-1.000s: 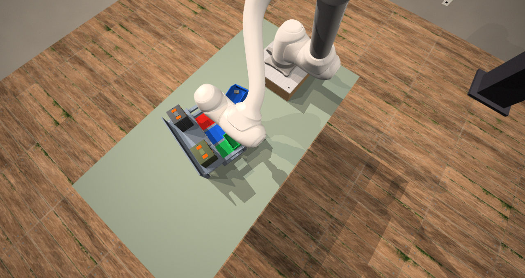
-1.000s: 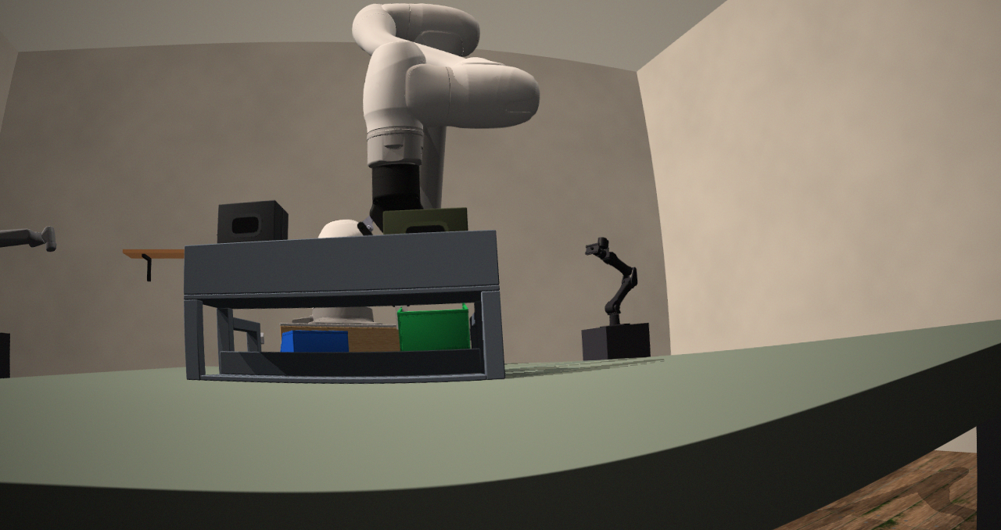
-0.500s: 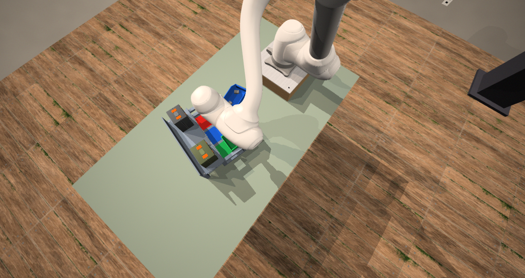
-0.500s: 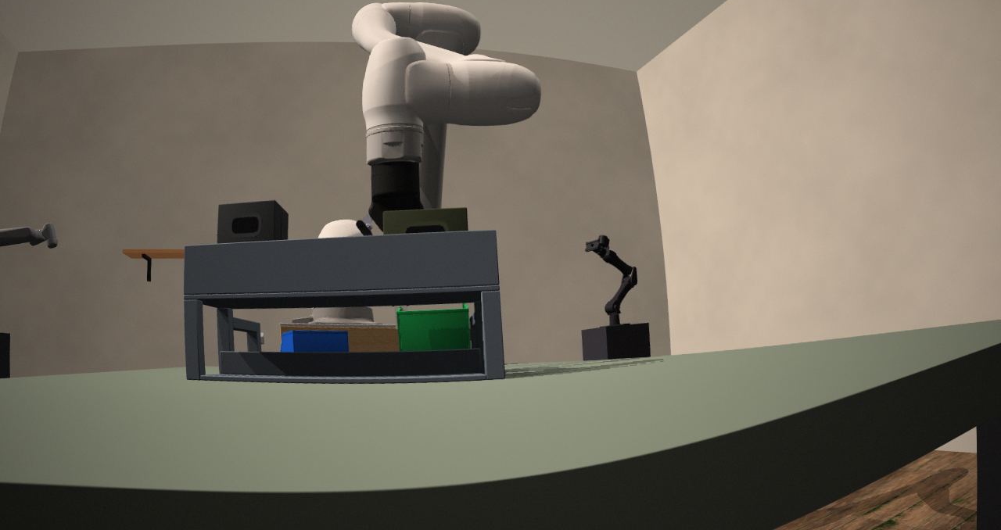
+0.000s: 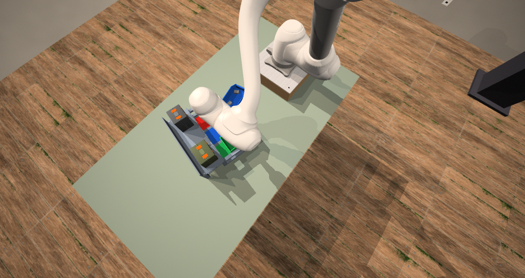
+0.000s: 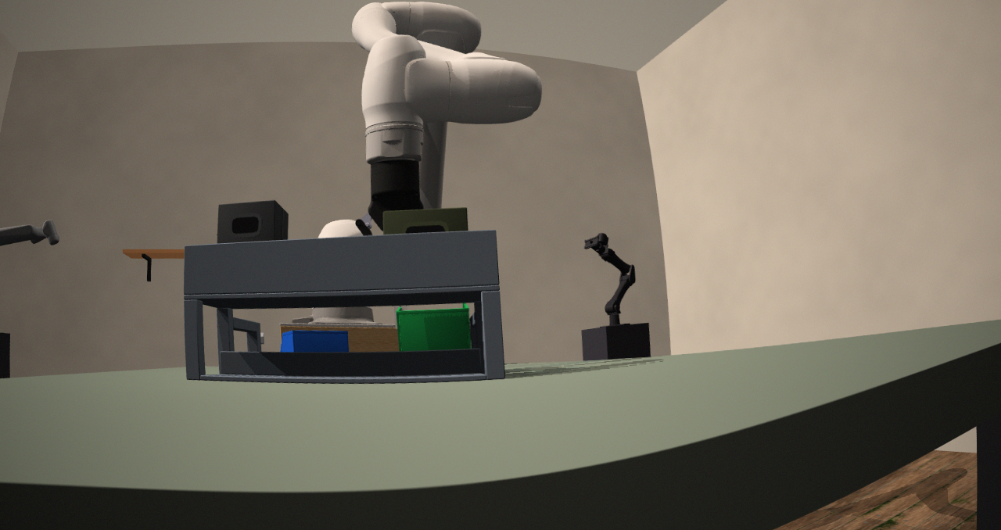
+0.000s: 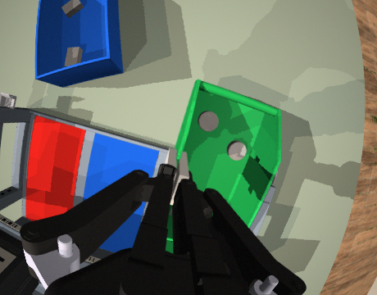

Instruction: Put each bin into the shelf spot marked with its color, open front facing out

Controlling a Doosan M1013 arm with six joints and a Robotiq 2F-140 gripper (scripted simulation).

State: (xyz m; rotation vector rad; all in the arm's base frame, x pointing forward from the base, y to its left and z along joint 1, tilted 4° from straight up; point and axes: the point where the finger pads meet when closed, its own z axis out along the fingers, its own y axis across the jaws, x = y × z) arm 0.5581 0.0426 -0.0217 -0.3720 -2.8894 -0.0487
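The green bin lies 5 cm to the left of my hand and 4 cm below it. Round my hand: black box: 13 cm ahead, 22 cm to the right, 6 cm above; then olive box: 19 cm ahead, 4 cm above; then blue bin: 19 cm behind, 14 cm to the right, 7 cm below.
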